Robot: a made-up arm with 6 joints.
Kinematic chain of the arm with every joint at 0, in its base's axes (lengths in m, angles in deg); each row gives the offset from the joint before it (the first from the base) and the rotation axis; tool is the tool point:
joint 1: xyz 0 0 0.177 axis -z
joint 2: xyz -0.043 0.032 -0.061 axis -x
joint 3: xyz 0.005 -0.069 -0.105 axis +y
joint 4: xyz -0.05 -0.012 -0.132 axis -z
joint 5: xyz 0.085 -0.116 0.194 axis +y
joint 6: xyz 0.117 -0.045 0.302 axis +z
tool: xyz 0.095 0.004 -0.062
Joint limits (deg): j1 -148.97..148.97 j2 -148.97..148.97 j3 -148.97..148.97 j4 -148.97..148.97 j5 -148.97..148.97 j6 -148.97..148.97
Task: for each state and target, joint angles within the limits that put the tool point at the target. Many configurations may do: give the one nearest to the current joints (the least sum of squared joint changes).
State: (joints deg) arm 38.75 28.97 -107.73 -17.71 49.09 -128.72
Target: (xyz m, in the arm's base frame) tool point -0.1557 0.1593 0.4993
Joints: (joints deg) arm 51.70 65.53 -97.97 7.63 49.92 -112.67
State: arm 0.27 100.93 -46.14 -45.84 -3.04 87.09
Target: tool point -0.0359 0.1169 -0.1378
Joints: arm 12.37 105.77 -33.04 -75.59 22.37 51.32
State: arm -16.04 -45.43 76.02 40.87 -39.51 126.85
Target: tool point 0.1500 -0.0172 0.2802
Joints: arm -29.93 -0.29 56.88 50.93 -38.31 132.92
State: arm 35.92 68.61 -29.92 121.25 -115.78 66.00
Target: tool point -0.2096 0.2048 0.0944
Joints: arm 22.19 61.87 -38.10 110.97 -78.28 56.70
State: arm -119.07 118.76 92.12 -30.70 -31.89 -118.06
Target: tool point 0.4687 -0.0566 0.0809
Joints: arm -78.80 76.18 128.95 -54.31 -0.83 -106.21
